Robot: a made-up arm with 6 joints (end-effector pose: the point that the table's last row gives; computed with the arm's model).
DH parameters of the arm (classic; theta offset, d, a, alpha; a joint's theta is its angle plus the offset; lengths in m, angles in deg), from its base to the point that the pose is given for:
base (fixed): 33.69 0 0.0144 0
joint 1: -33.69 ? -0.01 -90
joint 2: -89.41 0 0.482 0
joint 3: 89.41 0.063 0.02 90
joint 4: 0 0.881 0.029 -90
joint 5: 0 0.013 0.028 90
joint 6: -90 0.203 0.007 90
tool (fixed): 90 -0.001 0 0
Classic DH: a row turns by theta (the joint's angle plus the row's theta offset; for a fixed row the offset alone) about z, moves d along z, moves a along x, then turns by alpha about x.
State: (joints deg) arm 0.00 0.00 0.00 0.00 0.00 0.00
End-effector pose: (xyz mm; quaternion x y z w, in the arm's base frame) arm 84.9 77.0 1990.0 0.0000 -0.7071 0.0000 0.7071
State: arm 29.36 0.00 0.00 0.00 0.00 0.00
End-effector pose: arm 41.7 103.9 1990.0 0.1792 -0.6840 0.1792 0.6840
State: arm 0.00 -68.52 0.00 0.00 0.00 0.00
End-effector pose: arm -1424.8 77.0 1074.6 0.0000 -0.9825 0.0000 0.1864
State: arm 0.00 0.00 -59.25 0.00 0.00 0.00
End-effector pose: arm -884.8 77.0 1527.2 0.0000 -0.9642 0.0000 0.2651
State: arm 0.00 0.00 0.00 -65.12 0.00 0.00
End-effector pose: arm 56.8 20.9 1990.0 -0.3806 -0.5960 -0.3806 0.5960
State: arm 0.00 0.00 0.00 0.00 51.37 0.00
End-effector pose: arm 232.6 77.0 1891.1 0.0000 -0.3308 0.0000 0.9437
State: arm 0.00 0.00 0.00 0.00 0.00 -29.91
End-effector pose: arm 81.3 77.4 1990.0 -0.1825 -0.6832 -0.1825 0.6832
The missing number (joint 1, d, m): 0.424
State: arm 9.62 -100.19 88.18 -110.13 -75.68 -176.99
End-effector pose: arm -606.6 113.5 1299.3 0.0468 -0.1683 0.6421 0.7465
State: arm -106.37 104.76 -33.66 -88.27 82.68 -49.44
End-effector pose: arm -518.1 -1193.5 549.8 -0.0640 -0.8657 0.4944 0.0441
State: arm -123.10 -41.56 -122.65 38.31 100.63 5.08
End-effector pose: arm 584.2 508.4 56.3 -0.9587 -0.1579 -0.1759 0.1585
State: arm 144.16 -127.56 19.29 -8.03 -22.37 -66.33
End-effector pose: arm 1115.2 -882.7 -209.6 0.7663 -0.0508 -0.4527 0.4530
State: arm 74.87 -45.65 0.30 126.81 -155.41 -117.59
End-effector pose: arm -195.1 -781.3 1297.5 0.6116 0.4700 0.1050 0.6277
